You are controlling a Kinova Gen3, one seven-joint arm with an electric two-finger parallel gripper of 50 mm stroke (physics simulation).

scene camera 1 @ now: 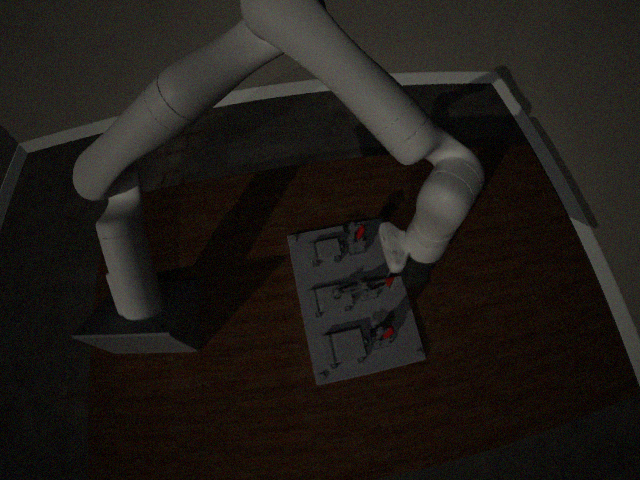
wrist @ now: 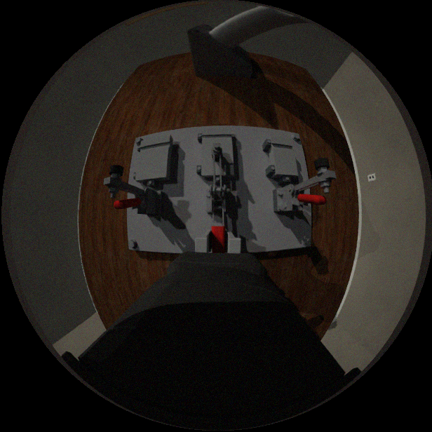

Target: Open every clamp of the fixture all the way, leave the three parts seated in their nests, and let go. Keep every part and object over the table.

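Frame: origin at the arm's base, x back, y right, z up, level; centimetres.
Where they show: gripper, fingertip midpoint: (scene camera 1: 393, 282); arm's base at its link origin: (scene camera 1: 143, 309).
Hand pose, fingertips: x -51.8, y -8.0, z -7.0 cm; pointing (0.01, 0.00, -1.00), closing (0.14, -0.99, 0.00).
Note:
Things, the pixels of their centre, and the offset from my fingertips. "pt": a spot on its surface instead. Level surfaces: height alone.
- grey fixture plate at a spot on its surface: (scene camera 1: 330, 376) pt dy +19.2, dx +13.9, dz -2.2 cm
- red handle at the middle of its body: (scene camera 1: 393, 280) dy +0.0, dx +0.2, dz +1.6 cm
- brown wooden table at its surface level: dz -3.7 cm
The grey fixture plate (scene camera 1: 330, 376) (wrist: 175, 235) bears three clamps and three block parts. The middle clamp (wrist: 218, 192) has its arm lying over the middle part (wrist: 227, 145), its tip on it. My gripper (wrist: 218, 237) is shut on the red handle (wrist: 217, 235) (scene camera 1: 390, 281) of this clamp, with a finger on each side. In the wrist view, the left clamp (wrist: 149, 201) and the right clamp (wrist: 285, 198) have their arms swung outward, off the left part (wrist: 154, 165) and the right part (wrist: 284, 164). These parts sit in their nests. Their red handles (wrist: 127, 203) (wrist: 311, 199) point outward.
The plate lies on the brown wooden table (scene camera 1: 248, 413) (wrist: 175, 100). The robot's base (scene camera 1: 136, 341) (wrist: 217, 57) stands at the far side in the wrist view. Pale borders (scene camera 1: 599, 268) run around the table area. The forearm hangs over the plate's edge in the scene view.

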